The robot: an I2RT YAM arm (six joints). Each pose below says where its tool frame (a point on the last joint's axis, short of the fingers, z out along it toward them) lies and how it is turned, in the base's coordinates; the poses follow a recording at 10 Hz.
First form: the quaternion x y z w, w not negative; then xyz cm.
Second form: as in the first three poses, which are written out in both.
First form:
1: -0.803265 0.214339 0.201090 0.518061 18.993 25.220 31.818
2: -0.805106 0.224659 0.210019 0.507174 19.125 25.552 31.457
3: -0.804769 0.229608 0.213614 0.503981 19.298 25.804 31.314
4: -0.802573 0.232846 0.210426 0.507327 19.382 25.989 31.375
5: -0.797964 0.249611 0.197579 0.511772 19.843 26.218 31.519
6: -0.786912 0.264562 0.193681 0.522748 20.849 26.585 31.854
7: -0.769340 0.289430 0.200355 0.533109 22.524 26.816 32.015
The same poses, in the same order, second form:
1: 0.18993 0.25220 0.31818 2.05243 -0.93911 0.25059 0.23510
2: 0.19125 0.25552 0.31457 2.07779 -0.93417 0.26067 0.24369
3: 0.19298 0.25804 0.31314 2.08519 -0.93175 0.26584 0.24732
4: 0.19382 0.25989 0.31375 2.07743 -0.93133 0.27020 0.24418
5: 0.19843 0.26218 0.31519 2.06710 -0.92881 0.29054 0.22998
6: 0.20849 0.26585 0.31854 2.04145 -0.92308 0.31034 0.22719
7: 0.22524 0.26816 0.32015 2.01705 -0.90933 0.34210 0.23681
